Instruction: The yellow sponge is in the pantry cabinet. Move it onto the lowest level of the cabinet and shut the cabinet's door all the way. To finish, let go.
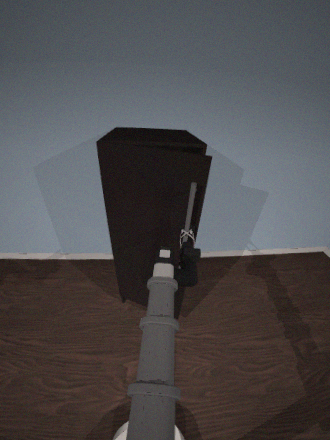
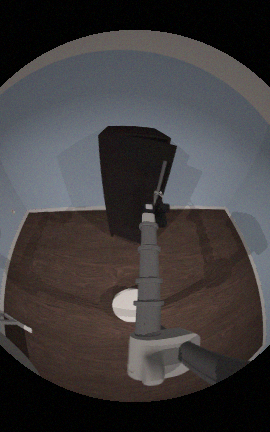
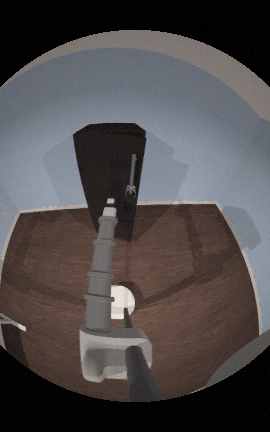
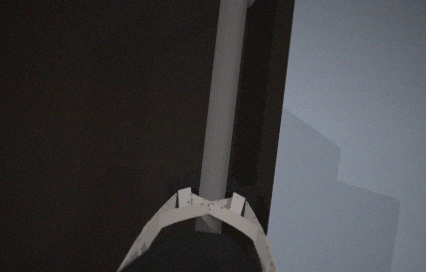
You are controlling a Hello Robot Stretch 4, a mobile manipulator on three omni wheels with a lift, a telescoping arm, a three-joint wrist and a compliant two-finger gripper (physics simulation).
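Places are measured from the robot's base along level axes (x ahead, y down, z left), in metres.
Where they show: gripper, fingertip midpoint: [image 1: 185, 224] [image 2: 156, 187] [image 3: 130, 182] [image 4: 209, 188]; robot's base at its link origin: [image 2: 130, 304] [image 3: 116, 300].
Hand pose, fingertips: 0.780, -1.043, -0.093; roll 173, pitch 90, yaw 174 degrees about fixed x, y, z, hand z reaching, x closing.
Each offset is from my fingertips to the top centre of the thing, as dx, dy, dz. "*": to the spot under its first point. Level surfaces: height alone.
The dark pantry cabinet [image 1: 152, 134] [image 2: 129, 130] [image 3: 112, 128] stands against the blue wall. Its door @(* +0.076, -0.073, +0.220) [image 1: 142, 200] [image 2: 130, 170] [image 3: 104, 165] [image 4: 100, 110] is slightly ajar, with a narrow gap at the right edge. A long grey upright bar handle @(* -0.048, -0.134, -0.004) [image 1: 191, 205] [image 2: 162, 175] [image 3: 133, 167] [image 4: 225, 90] is near that edge. My gripper [image 1: 187, 235] [image 2: 158, 194] [image 3: 131, 191] [image 4: 209, 188] is shut on the handle's lower end, one finger on each side. The yellow sponge does not show; the door hides the cabinet's inside.
My telescoping arm [image 1: 157, 345] [image 2: 149, 290] [image 3: 100, 275] reaches across the brown wood floor @(dy +1.071) [image 1: 65, 320] [image 2: 65, 265] [image 3: 170, 260] to the cabinet. A round white object [image 2: 123, 304] [image 3: 121, 302] is on the floor beneath the arm. A white baseboard runs along the wall.
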